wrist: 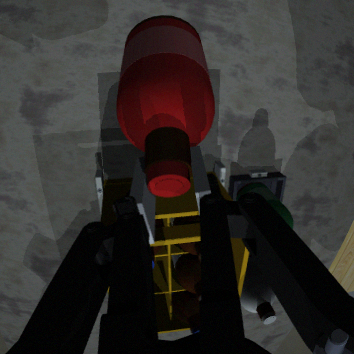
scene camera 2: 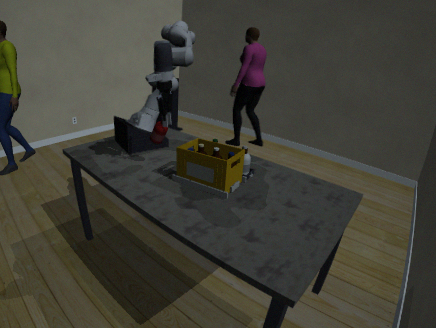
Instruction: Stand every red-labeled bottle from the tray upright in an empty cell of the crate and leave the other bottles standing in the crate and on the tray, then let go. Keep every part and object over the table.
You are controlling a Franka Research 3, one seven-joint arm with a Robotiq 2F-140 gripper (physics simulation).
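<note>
The red bottle point(scene camera 2: 159, 133) point(wrist: 166, 95) has a dark neck and a red cap. My gripper point(scene camera 2: 165, 119) point(wrist: 171, 168) is shut on its neck. The bottle hangs tilted near the robot's base, apart from the yellow crate point(scene camera 2: 220, 179) point(wrist: 175, 205). The crate stands upright and holds several bottles; brown necks and blue caps show inside. My fingers hide part of the crate in the wrist view. A white bottle point(scene camera 2: 247, 162) point(wrist: 257, 299) and a green bottle point(wrist: 276, 206) stand beside the crate, on its far side in the scene view. The dark tray point(wrist: 283, 184) shows partly.
The crate sits on a pale base point(scene camera 2: 207, 189) on the grey table point(scene camera 2: 280, 220). The dark robot base point(scene camera 2: 137, 140) stands at the table's back left. Two people point(scene camera 2: 254, 65) point(scene camera 2: 7, 75) stand beyond the table.
</note>
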